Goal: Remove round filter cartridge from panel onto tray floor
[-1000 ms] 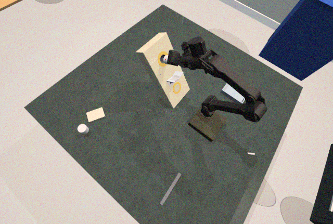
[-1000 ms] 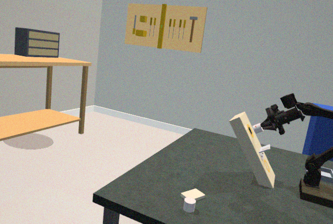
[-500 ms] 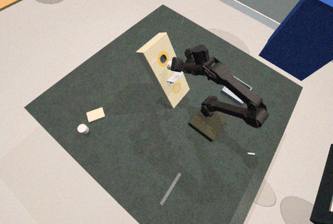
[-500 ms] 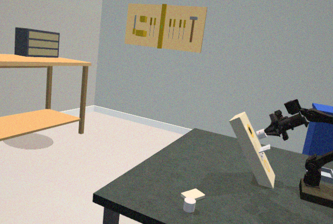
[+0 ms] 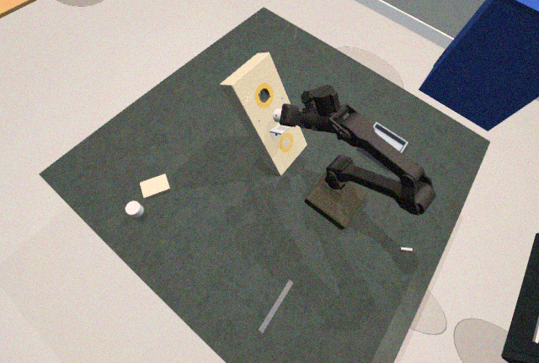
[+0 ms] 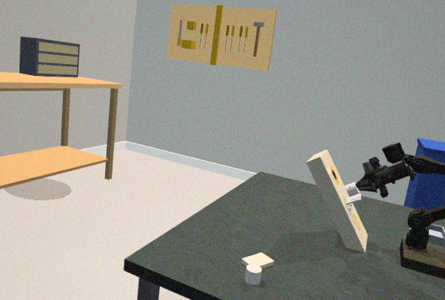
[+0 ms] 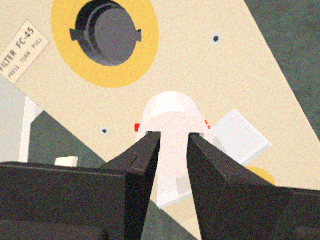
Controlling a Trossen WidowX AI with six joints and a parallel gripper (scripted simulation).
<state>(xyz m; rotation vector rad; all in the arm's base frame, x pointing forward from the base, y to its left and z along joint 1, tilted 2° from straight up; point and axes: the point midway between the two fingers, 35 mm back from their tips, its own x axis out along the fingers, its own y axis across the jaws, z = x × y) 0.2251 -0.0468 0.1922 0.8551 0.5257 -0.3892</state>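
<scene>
Right now my gripper tip is 1 cm short of the round filter cartridge and 1 cm above it. Round my gripper tip: cream service panel (5 cm below, 5 cm ahead, 1 cm to the right); white bracket (7 cm below); pale tray (37 cm behind, 22 cm to the right, 20 cm below).
</scene>
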